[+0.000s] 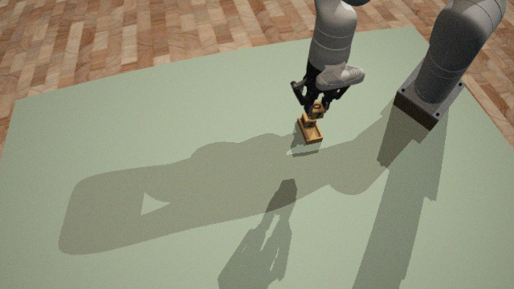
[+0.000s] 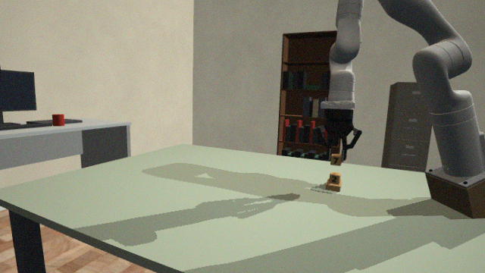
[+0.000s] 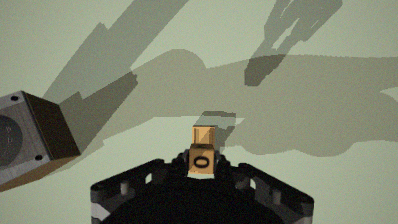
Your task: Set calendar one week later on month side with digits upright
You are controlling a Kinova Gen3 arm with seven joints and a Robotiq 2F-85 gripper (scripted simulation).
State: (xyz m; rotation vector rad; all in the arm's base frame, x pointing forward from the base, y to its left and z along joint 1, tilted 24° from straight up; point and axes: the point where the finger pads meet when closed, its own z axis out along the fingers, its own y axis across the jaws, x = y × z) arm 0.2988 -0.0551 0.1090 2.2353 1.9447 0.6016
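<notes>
Now: the cube 80 mm below my hand and 20 mm to the right of it. The rest, counted from my hand: wooden tray: 90 mm below.
</notes>
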